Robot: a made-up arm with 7 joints. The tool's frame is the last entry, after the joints.
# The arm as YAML. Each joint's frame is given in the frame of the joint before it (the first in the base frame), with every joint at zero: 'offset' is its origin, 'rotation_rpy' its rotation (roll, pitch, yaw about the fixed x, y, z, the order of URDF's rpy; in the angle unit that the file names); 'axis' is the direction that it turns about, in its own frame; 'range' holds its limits. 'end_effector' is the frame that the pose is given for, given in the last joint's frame.
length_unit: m
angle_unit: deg
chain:
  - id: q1
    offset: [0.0, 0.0, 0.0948]
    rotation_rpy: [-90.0, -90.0, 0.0]
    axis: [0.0, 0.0, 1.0]
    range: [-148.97, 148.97]
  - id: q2
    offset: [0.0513, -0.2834, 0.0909]
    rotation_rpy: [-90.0, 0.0, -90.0]
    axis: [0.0, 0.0, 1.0]
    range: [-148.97, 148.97]
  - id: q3
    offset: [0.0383, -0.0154, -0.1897]
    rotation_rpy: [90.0, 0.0, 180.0]
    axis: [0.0, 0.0, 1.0]
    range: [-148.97, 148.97]
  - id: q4
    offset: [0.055, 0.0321, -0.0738]
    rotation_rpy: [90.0, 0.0, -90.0]
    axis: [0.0, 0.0, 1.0]
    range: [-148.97, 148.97]
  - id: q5
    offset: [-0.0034, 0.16, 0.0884]
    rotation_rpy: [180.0, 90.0, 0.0]
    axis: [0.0, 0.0, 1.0]
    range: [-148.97, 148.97]
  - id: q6
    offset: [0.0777, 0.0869, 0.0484]
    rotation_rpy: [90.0, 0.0, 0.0]
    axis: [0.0, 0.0, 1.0]
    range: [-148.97, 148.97]
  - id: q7
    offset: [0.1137, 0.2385, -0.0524]
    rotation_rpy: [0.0, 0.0, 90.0]
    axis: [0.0, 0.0, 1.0]
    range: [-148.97, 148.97]
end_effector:
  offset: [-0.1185, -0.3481, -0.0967]
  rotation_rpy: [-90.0, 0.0, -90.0]
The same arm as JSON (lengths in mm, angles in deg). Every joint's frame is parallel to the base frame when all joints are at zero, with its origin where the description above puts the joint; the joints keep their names.
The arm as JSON. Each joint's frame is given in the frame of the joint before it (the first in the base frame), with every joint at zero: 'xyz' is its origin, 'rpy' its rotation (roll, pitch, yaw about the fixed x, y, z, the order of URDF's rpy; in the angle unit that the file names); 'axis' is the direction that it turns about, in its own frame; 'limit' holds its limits. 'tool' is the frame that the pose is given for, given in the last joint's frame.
{
  "units": {
    "length": "mm",
    "angle": "deg"
  },
  "joints": [
    {
      "name": "q1",
      "type": "revolute",
      "origin": {
        "xyz": [
          0.0,
          0.0,
          94.8
        ],
        "rpy": [
          0.0,
          0.0,
          0.0
        ]
      },
      "axis": "+y",
      "limit": {
        "lower": -148.97,
        "upper": 148.97
      }
    },
    {
      "name": "q2",
      "type": "revolute",
      "origin": {
        "xyz": [
          -283.4,
          90.9,
          51.3
        ],
        "rpy": [
          0.0,
          0.0,
          0.0
        ]
      },
      "axis": "+z",
      "limit": {
        "lower": -148.97,
        "upper": 148.97
      }
    },
    {
      "name": "q3",
      "type": "revolute",
      "origin": {
        "xyz": [
          -38.3,
          15.4,
          -189.7
        ],
        "rpy": [
          0.0,
          0.0,
          0.0
        ]
      },
      "axis": "-y",
      "limit": {
        "lower": -148.97,
        "upper": 148.97
      }
    },
    {
      "name": "q4",
      "type": "revolute",
      "origin": {
        "xyz": [
          55.0,
          73.8,
          32.1
        ],
        "rpy": [
          0.0,
          0.0,
          0.0
        ]
      },
      "axis": "-x",
      "limit": {
        "lower": -148.97,
        "upper": 148.97
      }
    },
    {
      "name": "q5",
      "type": "revolute",
      "origin": {
        "xyz": [
          -88.4,
          -160.0,
          3.4
        ],
        "rpy": [
          0.0,
          0.0,
          0.0
        ]
      },
      "axis": "+z",
      "limit": {
        "lower": -148.97,
        "upper": 148.97
      }
    },
    {
      "name": "q6",
      "type": "revolute",
      "origin": {
        "xyz": [
          77.7,
          86.9,
          48.4
        ],
        "rpy": [
          0.0,
          0.0,
          0.0
        ]
      },
      "axis": "-y",
      "limit": {
        "lower": -148.97,
        "upper": 148.97
      }
    },
    {
      "name": "q7",
      "type": "revolute",
      "origin": {
        "xyz": [
          113.7,
          52.4,
          238.5
        ],
        "rpy": [
          0.0,
          0.0,
          0.0
        ]
      },
      "axis": "-y",
      "limit": {
        "lower": -148.97,
        "upper": 148.97
      }
    }
  ],
  "tool": {
    "origin": {
      "xyz": [
        348.1,
        96.7,
        -118.5
      ],
      "rpy": [
        0.0,
        0.0,
        0.0
      ]
    }
  }
}

